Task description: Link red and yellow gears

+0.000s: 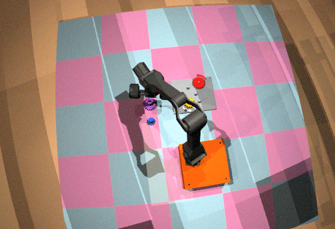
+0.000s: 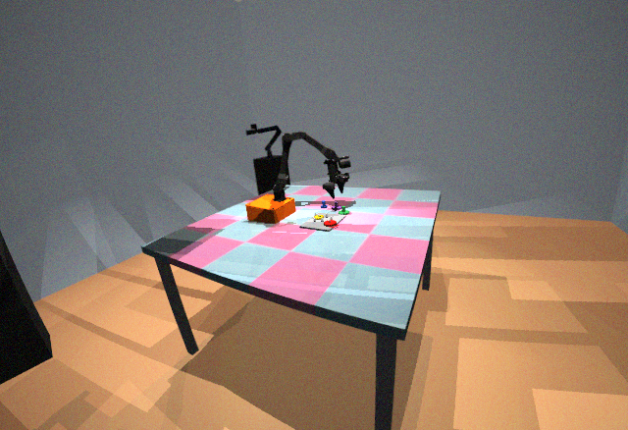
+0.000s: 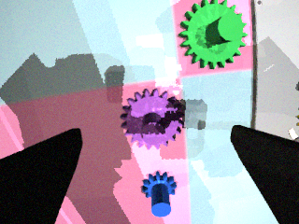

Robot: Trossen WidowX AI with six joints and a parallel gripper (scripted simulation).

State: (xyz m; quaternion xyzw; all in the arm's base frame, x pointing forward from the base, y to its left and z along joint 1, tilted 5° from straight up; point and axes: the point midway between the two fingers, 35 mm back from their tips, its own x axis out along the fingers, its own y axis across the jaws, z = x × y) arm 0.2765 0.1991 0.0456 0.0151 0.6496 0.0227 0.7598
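The purple gear is 2 cm behind my gripper tip and 6 cm below it. From my gripper tip the other things lie so: green gear (7 cm ahead, 5 cm to the right, 6 cm below); then yellow gear (1 cm behind, 19 cm to the right, 6 cm below); then small blue gear (10 cm behind, 1 cm to the right, 6 cm below).
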